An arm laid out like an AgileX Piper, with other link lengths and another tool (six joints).
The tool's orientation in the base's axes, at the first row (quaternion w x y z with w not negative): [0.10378 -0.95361 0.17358 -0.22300]
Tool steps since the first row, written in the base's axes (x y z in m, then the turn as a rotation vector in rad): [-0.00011 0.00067 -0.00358 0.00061 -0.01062 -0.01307]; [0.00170 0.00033 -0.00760 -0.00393 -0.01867 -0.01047]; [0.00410 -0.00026 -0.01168 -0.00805 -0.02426 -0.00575]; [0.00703 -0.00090 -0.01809 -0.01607 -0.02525 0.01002]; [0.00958 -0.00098 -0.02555 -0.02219 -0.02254 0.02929]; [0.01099 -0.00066 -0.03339 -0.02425 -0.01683 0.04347]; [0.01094 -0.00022 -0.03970 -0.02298 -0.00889 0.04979]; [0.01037 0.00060 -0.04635 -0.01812 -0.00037 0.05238]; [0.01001 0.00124 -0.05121 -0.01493 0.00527 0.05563]
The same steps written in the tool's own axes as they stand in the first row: [-0.00174 0.00040 0.00318 -0.00057 0.01318 0.01049]; [-0.00165 0.00131 0.00750 -0.00033 0.02114 0.00514]; [-0.00100 0.00229 0.01213 0.00015 0.02615 -0.00158]; [-0.00080 0.00381 0.01904 -0.00007 0.02500 -0.01926]; [-0.00153 0.00521 0.02676 0.00126 0.01895 -0.03870]; [-0.00351 0.00667 0.03434 0.00290 0.01039 -0.05143]; [-0.00618 0.00802 0.03992 0.00343 0.00100 -0.05544]; [-0.00956 0.00926 0.04560 0.00530 -0.00892 -0.05445]; [-0.01199 0.01011 0.04978 0.00712 -0.01590 -0.05515]
